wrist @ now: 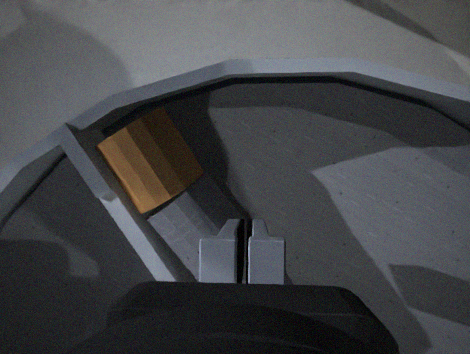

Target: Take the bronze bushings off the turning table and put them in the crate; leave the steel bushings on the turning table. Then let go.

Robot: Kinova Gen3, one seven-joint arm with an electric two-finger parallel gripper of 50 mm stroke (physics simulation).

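Places are measured from the arm's base along level axes (x ahead, y left, z up), in millimetres.
Where they show: gripper, between the fingertips: (245, 242).
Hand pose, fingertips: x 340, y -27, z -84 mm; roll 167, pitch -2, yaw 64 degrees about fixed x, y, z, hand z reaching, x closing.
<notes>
After its pixels a point has its place.
A bronze bushing (151, 160) {x 286, y -49, z -84 mm} lies on its side on the turning table (280, 175) {x 326, y 1, z -121 mm}, in the corner between the curved outer rim and a straight divider, at the upper left of the wrist view. My gripper (245, 242) {x 340, y -27, z -84 mm} is shut with nothing between its fingertips. It is in front of the bushing and to its right, apart from it in the view. A grey faceted shape that may be a steel bushing or a shadowed strip shows between the bushing and my left finger; I cannot tell which. The crate does not show.
The pale curved rim (295, 67) {x 277, y 27, z -88 mm} of the turning table arcs across the upper view. The straight divider (132, 227) {x 311, y -74, z -88 mm} runs from the rim down towards my gripper's base, left of the bushing. A pale surface (190, 32) {x 228, y -12, z -174 mm} lies beyond the rim. Shadows cross the turning table.
</notes>
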